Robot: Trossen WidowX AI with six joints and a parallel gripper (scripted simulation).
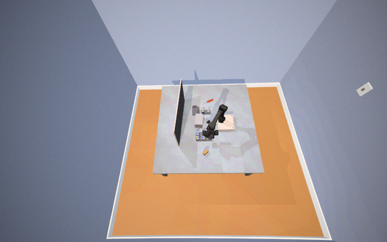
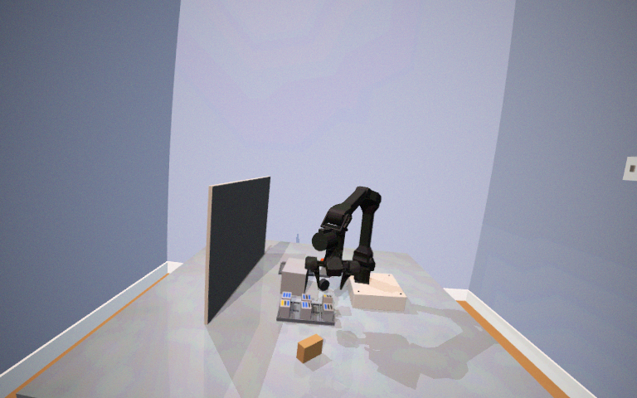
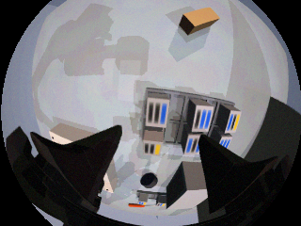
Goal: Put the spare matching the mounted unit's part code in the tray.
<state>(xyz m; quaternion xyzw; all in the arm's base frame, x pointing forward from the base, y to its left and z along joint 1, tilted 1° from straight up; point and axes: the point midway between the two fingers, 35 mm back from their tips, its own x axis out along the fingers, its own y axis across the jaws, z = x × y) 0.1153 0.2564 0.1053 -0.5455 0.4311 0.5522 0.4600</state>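
Right now my gripper tip is 10 mm to the left of the grey spare and 90 mm above it. Also, from my gripper tip: orange block (20 mm ahead, 190 mm to the left, 100 mm below); black cylinder (50 mm ahead, 230 mm to the right, 100 mm below); mounted unit (170 mm ahead, 210 mm to the right, 80 mm below).
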